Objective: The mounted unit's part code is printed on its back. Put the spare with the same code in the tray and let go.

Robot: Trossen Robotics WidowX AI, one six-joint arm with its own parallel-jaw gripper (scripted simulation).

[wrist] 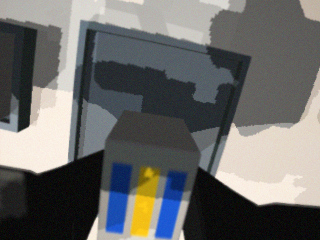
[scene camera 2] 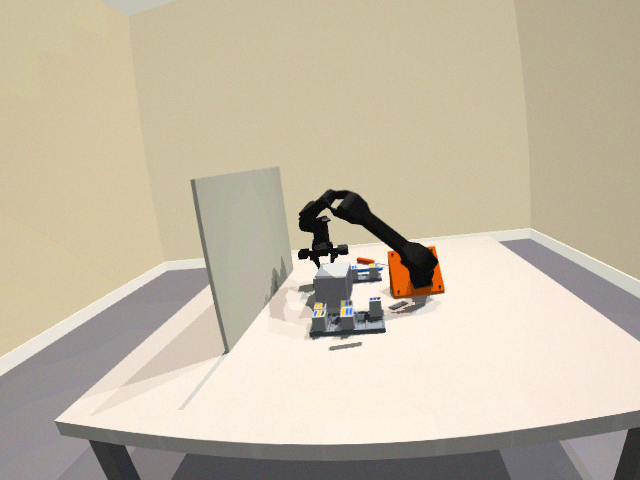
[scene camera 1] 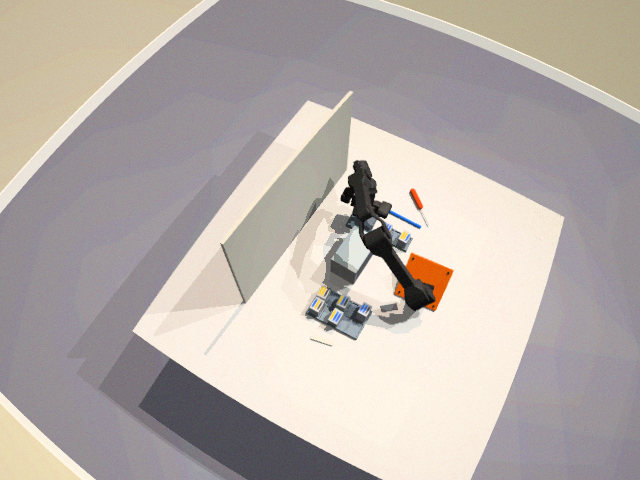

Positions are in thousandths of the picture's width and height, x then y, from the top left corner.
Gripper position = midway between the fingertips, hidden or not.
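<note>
My gripper (scene camera 2: 510,570), (wrist: 461,669). Dark grey tray (wrist: 367,290). Grey unit (scene camera 2: 521,589), (scene camera 1: 549,539). Tall grey panel (scene camera 2: 377,451), (scene camera 1: 409,491).
</note>
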